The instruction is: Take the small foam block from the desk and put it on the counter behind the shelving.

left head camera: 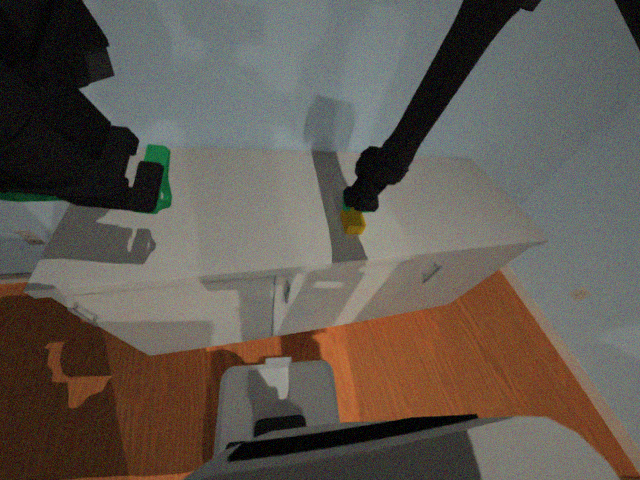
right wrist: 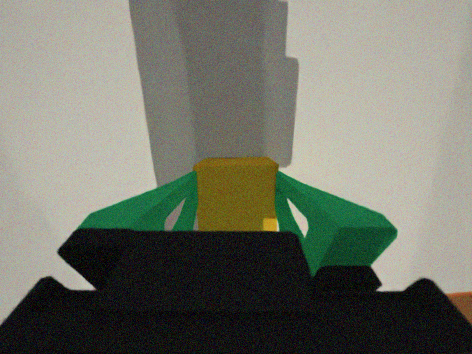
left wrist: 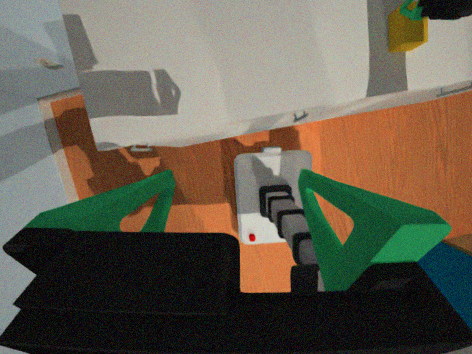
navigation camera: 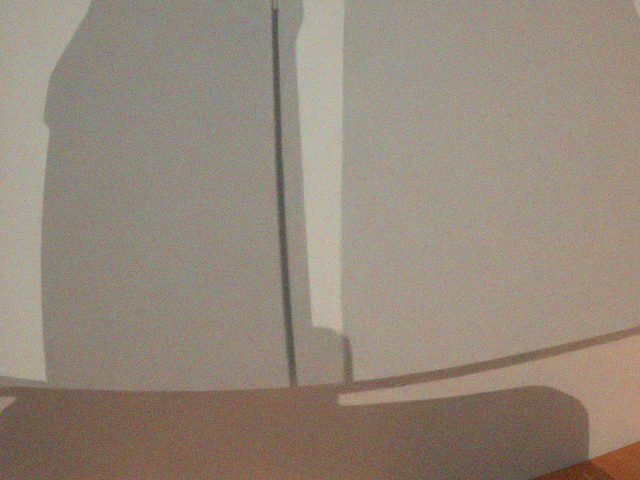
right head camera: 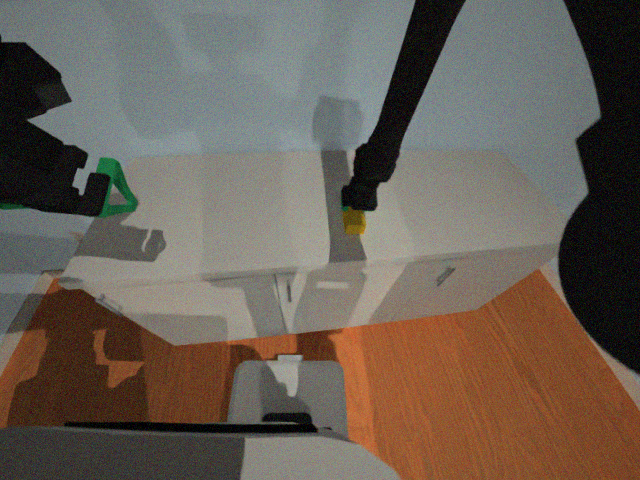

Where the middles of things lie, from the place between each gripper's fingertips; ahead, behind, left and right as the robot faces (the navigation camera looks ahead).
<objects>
Now: the small yellow foam block (right wrist: 234, 194) 30 mm behind my right hand and 10 mm below it.
My left gripper is now 44 cm to the left of the small yellow foam block, 33 cm above it and 29 cm short of it.
</objects>
